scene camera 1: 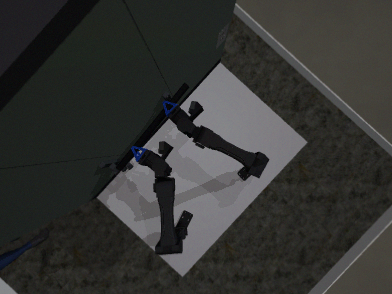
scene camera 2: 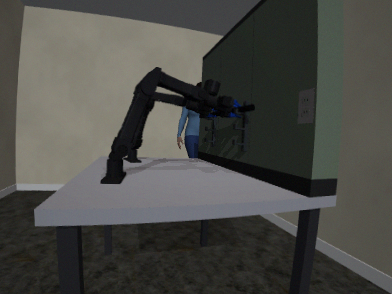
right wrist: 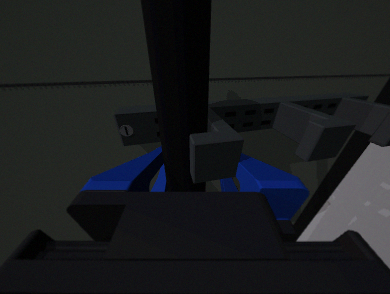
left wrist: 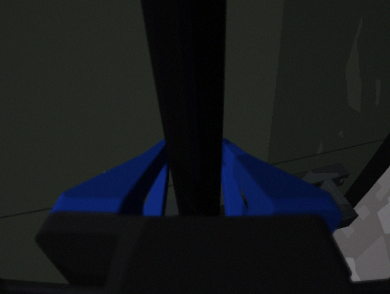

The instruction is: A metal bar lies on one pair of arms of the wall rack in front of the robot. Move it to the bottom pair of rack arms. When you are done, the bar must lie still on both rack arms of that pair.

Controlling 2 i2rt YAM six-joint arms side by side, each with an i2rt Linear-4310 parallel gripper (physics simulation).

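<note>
The long dark metal bar (scene camera 1: 182, 91) (scene camera 2: 247, 107) (left wrist: 195, 100) (right wrist: 182, 75) runs along the wall at the height of the rack's upper part. My left gripper (scene camera 1: 138, 151) (left wrist: 195, 147) is shut on the bar. My right gripper (scene camera 1: 170, 106) (scene camera 2: 235, 109) (right wrist: 194, 147) is also closed around the bar, close beside the uppermost rack arm (right wrist: 216, 157). That arm's block-shaped tip overlaps the bar's lower edge in the right wrist view; whether they touch is unclear. Lower rack arms (right wrist: 327, 137) (scene camera 2: 238, 143) stick out below the bar. The bar's far stretch is hidden in scene camera 2.
The perforated rack upright (right wrist: 250, 120) (scene camera 2: 245, 137) is fixed to the dark green wall (scene camera 2: 280, 100). In the left wrist view, part of the other rack side (left wrist: 340, 200) shows at the lower right. The white table (scene camera 1: 270, 135) (scene camera 2: 175, 192) lies below. A person (scene camera 2: 192, 122) stands behind.
</note>
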